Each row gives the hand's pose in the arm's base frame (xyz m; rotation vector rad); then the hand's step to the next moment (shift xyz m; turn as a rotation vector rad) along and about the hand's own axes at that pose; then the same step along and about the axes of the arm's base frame.
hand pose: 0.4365 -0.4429 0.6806 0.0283 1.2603 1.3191
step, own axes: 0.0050 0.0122 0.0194 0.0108 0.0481 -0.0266
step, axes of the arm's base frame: 0.0036 0.0196 0.0123 -0.0539 0.0081 0.0130
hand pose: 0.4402 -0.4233 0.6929 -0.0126 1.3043 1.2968
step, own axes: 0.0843 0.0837 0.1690 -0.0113 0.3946 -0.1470
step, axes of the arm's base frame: 0.0347 0.1959 0.0557 -0.3673 0.0448 0.2014
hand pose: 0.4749 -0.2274 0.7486 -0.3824 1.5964 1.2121
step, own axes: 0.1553 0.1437 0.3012 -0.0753 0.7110 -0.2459
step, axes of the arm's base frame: -0.0077 0.3656 -0.0424 -0.6295 0.0794 0.4111
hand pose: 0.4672 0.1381 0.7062 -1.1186 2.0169 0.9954
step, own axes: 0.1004 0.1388 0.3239 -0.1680 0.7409 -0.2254
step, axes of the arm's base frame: -0.1175 0.2794 -0.2059 -0.6110 0.1455 0.4832
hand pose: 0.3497 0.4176 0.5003 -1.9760 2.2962 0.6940
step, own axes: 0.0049 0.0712 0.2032 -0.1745 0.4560 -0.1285
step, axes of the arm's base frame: -0.1210 0.0734 -0.1624 -0.3651 0.1594 0.3101
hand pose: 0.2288 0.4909 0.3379 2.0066 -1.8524 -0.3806
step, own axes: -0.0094 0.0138 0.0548 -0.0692 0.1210 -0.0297
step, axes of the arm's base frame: -0.0376 0.0034 -0.0431 -0.1010 0.0646 0.0770
